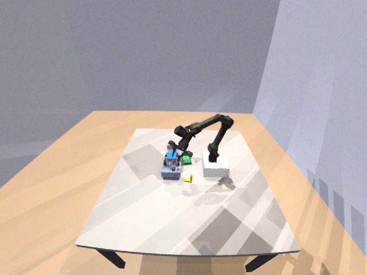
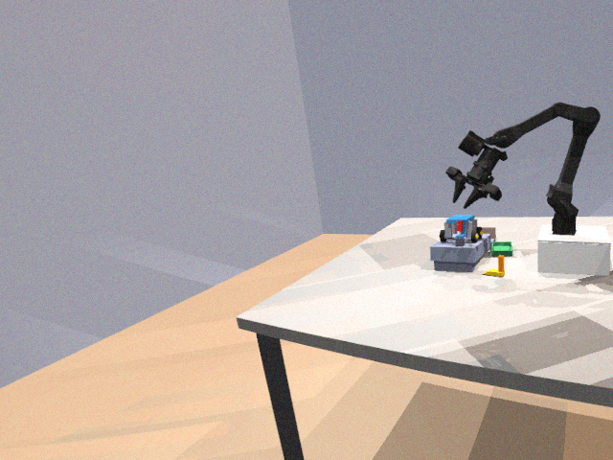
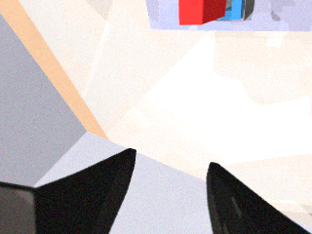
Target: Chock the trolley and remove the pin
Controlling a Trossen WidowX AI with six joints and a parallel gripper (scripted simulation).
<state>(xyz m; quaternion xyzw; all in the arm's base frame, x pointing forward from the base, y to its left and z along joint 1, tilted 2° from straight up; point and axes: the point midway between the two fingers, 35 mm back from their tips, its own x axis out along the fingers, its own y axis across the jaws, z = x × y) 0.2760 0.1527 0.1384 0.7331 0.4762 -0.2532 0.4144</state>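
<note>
My gripper tip is 11 cm past the yellow chock and 21 cm above it. From my gripper tip the other things lie so: trolley (5 cm ahead, 13 cm to the right, 12 cm below); red-headed stop pin (2 cm ahead, 4 cm to the right, 10 cm below); grey ramp block (5 cm ahead, 13 cm to the right, 18 cm below).
</note>
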